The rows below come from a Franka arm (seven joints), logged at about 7 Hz.
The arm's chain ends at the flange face. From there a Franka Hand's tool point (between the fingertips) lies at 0.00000 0.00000 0.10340 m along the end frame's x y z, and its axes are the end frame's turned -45 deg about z.
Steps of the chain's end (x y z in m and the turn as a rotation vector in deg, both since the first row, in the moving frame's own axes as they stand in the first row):
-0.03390, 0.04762, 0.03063, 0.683, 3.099, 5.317
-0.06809, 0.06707, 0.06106, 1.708, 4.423, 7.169
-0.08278, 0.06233, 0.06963, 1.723, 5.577, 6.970
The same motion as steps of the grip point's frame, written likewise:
-0.05297, 0.01300, 0.03047, -1.708, 2.674, 5.317
-0.08799, 0.00322, 0.06071, -1.920, 4.335, 7.169
-0.09363, -0.00900, 0.06909, -2.725, 5.162, 6.970

